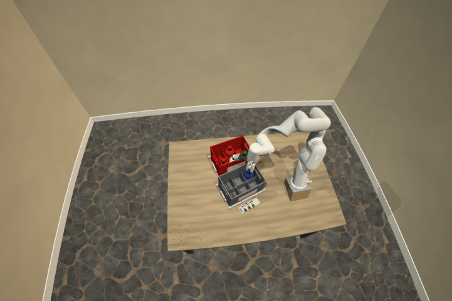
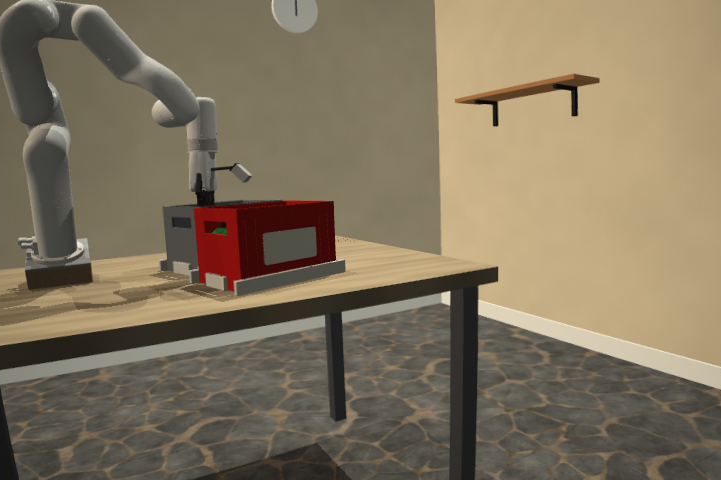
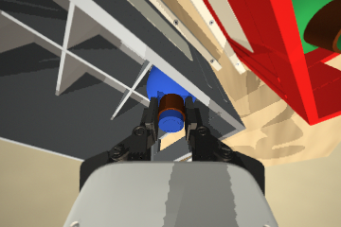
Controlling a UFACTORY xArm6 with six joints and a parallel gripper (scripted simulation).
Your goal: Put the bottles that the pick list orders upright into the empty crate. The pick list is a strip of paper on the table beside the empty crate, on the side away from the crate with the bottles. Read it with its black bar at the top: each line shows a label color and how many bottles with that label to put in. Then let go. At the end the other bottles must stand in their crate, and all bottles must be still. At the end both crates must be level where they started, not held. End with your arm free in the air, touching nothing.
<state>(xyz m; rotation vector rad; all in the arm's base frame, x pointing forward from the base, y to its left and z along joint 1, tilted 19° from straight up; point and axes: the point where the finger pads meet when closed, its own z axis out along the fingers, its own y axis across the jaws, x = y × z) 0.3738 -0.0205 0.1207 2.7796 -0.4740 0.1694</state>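
Right now the blue bottle is 70 mm below my hand. Round my hand: green-label bottle: 140 mm to the right, 70 mm below, 30 mm ahead; then white-label bottle: 110 mm to the right, 110 mm ahead, 70 mm below; then grey crate: 80 mm to the left, 80 mm below, 50 mm ahead.
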